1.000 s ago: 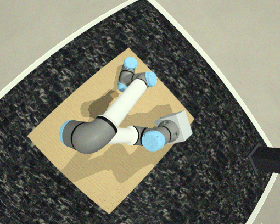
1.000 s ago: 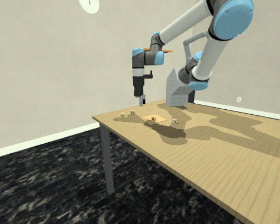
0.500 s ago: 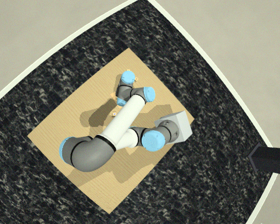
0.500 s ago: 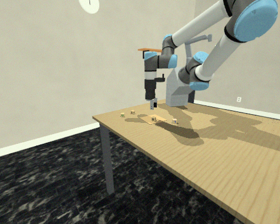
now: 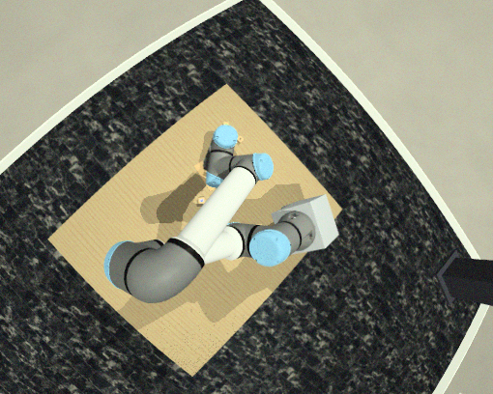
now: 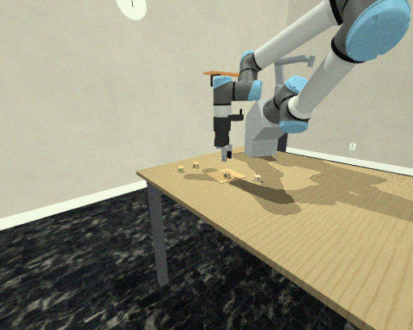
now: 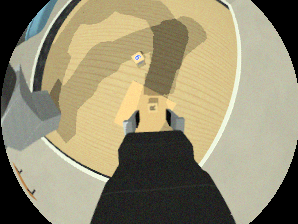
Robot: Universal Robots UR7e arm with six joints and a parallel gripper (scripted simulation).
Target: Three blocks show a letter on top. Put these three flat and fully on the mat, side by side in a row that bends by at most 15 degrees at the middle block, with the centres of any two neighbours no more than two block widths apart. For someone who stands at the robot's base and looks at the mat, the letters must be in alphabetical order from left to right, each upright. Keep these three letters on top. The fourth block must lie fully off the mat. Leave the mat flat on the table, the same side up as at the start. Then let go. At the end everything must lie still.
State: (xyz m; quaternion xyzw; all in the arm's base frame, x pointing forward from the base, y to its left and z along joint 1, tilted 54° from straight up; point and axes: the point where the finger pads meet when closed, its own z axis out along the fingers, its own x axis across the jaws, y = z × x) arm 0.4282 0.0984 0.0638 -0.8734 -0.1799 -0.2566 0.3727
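My gripper is now 1 cm past the mat, 3 cm to the left of it and 11 cm above it.
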